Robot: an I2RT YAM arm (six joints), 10 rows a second.
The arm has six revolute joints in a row. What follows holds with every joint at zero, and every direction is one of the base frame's. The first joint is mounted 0.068 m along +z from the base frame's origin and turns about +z. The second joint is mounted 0.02 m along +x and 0.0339 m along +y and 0.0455 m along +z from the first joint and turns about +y. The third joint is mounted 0.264 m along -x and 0.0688 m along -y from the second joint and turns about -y. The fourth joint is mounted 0.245 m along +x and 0.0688 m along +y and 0.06 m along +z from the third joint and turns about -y. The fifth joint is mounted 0.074 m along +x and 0.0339 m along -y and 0.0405 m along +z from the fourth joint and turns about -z. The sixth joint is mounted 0.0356 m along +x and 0.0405 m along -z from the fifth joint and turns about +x. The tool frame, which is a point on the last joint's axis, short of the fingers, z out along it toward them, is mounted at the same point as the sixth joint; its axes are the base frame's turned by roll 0, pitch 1.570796 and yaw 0 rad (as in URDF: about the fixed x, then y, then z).
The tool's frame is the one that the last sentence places.
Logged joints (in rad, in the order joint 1, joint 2, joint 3, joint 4, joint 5, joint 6), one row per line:
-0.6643, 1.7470, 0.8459, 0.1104, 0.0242, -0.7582
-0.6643, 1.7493, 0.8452, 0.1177, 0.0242, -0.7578
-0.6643, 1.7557, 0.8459, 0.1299, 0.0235, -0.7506
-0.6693, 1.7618, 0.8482, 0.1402, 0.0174, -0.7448
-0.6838, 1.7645, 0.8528, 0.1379, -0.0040, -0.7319
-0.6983, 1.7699, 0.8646, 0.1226, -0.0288, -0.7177
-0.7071, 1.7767, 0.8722, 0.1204, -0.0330, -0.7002
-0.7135, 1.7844, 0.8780, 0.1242, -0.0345, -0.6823
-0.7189, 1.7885, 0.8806, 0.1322, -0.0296, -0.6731
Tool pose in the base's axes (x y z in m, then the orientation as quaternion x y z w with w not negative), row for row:
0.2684, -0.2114, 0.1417, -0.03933, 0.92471, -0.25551, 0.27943
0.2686, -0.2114, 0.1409, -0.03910, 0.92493, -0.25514, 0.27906
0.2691, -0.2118, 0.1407, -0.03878, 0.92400, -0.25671, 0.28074
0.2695, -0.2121, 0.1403, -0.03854, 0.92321, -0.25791, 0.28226
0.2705, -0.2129, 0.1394, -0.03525, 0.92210, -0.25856, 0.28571
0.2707, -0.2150, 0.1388, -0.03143, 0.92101, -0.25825, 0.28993
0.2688, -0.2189, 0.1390, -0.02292, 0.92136, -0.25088, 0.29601
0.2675, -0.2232, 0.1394, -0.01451, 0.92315, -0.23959, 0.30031
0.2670, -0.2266, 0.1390, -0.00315, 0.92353, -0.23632, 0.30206
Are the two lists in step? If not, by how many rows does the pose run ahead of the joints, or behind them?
The pose runs 2 rows behind the joints: the pose in row i belongs to the joints in row i - 2.
